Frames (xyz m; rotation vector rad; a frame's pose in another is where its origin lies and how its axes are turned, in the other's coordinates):
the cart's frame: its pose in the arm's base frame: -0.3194 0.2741 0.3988 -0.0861 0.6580 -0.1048
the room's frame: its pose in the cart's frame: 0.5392 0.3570 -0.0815 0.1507 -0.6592 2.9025
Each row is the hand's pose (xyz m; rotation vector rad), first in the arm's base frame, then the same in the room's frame.
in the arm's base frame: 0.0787 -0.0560 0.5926 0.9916 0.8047 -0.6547
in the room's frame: 0.2677 0.4630 0.6929 -0.3742 1.0363 2.9055
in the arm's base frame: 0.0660 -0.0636 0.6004 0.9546 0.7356 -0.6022
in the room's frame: 0.2797 0.4746 0.6943 0.2683 -0.9898 -2.9538
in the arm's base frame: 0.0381 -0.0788 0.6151 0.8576 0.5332 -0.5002
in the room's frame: 0.3048 0.4990 0.6950 -0.0514 -0.8431 -2.9047
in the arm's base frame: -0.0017 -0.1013 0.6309 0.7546 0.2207 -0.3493
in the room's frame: 0.3368 0.5352 0.6926 -0.4893 -0.6875 -2.7352
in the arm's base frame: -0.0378 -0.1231 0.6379 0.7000 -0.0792 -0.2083
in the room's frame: 0.3605 0.5701 0.6858 -0.8435 -0.6054 -2.4949
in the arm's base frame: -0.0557 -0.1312 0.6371 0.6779 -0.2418 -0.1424
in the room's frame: 0.3700 0.5856 0.6782 -1.0163 -0.5800 -2.3513
